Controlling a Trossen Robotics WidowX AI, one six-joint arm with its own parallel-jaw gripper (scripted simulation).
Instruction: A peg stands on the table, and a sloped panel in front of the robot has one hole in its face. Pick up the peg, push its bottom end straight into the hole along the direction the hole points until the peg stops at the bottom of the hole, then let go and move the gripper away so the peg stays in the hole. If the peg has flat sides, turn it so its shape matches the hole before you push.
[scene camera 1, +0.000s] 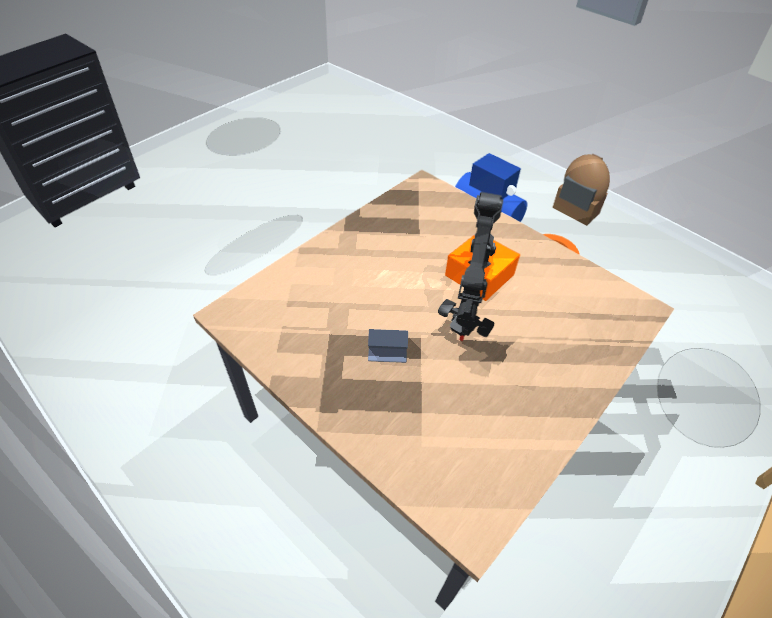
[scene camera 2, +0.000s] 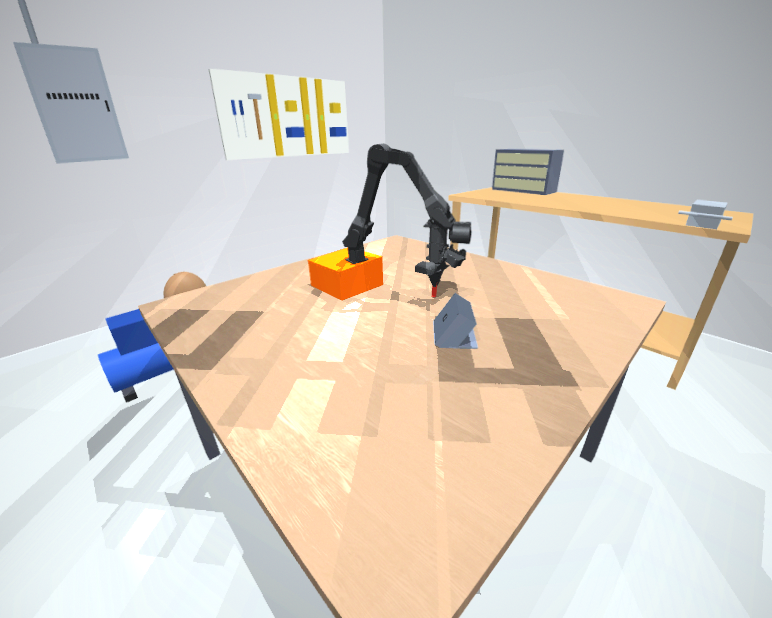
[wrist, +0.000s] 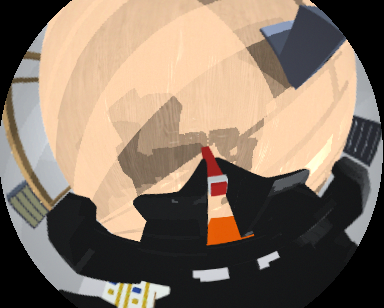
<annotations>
My gripper shows in scene camera 1 (462, 333), in scene camera 2 and in the wrist view. One and the same spot on my gripper: (scene camera 2: 435, 278) is (wrist: 242, 168).
</annotations>
